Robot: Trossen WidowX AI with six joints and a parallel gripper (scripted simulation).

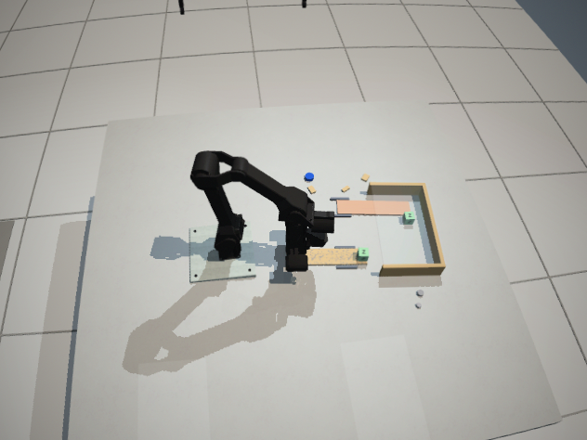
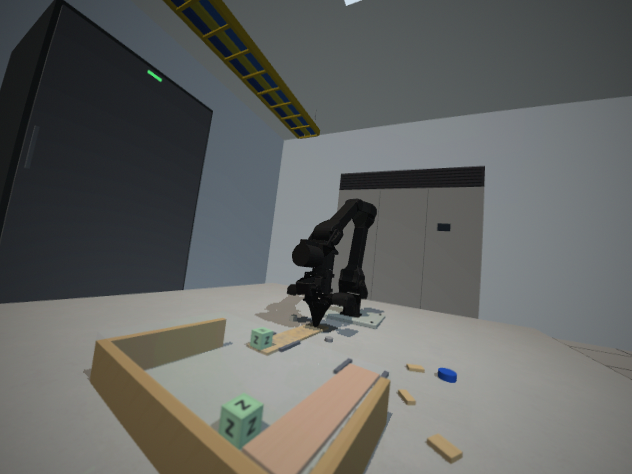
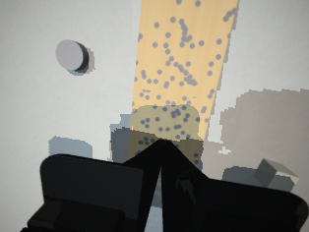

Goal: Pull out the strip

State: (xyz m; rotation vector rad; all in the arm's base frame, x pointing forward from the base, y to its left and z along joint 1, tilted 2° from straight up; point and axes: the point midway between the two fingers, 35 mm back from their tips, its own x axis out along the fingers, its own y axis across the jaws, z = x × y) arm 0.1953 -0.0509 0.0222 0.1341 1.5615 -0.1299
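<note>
Now: the white bit 2 cm behind my gripper tip and 8 cm to the right of it. Round my gripper tip: blue disc (11 cm ahead, 30 cm to the left).
</note>
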